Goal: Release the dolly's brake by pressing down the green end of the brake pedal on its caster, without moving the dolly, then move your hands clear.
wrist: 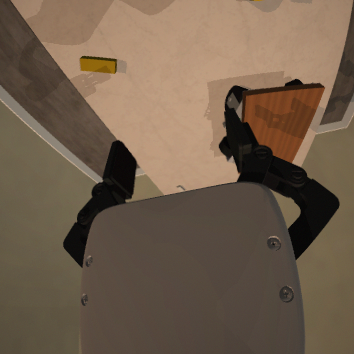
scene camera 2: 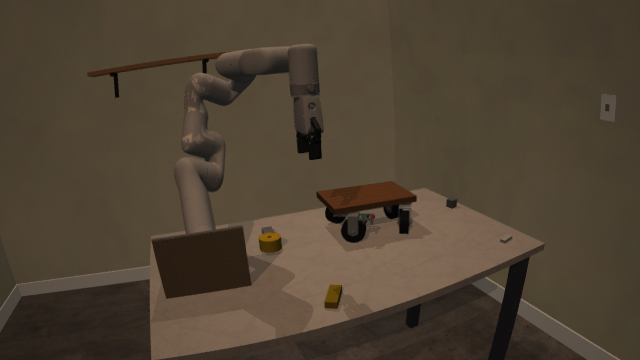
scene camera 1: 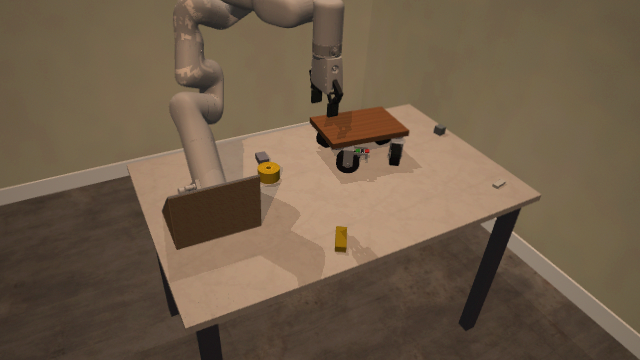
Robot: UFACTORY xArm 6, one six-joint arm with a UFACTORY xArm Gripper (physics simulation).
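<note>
The dolly (scene camera 1: 360,126) (scene camera 2: 367,196) (wrist: 280,120) has a flat brown wooden deck and stands on black caster wheels at the table's back. The brake pedal's green end (scene camera 1: 358,150) (scene camera 2: 363,217) and red end (scene camera 1: 367,151) (scene camera 2: 372,216) show beneath the deck's front edge, beside the front left caster (scene camera 1: 347,161) (scene camera 2: 353,230). The pedal's tilt is too small to tell, and its coloured ends do not show in the wrist view. My gripper (scene camera 1: 324,102) (scene camera 2: 309,150) (wrist: 174,136) is open and empty. It points down, above the deck's left back side, apart from the dolly and pedal.
A brown panel (scene camera 1: 215,212) (scene camera 2: 202,262) stands by the arm's base. A yellow disc (scene camera 1: 268,173) (scene camera 2: 270,243) and grey block (scene camera 1: 262,157) lie left of the dolly. A yellow block (scene camera 1: 341,239) (scene camera 2: 333,296) (wrist: 98,65) lies near the front edge, a dark cube (scene camera 1: 439,130) (scene camera 2: 451,203) at the back right.
</note>
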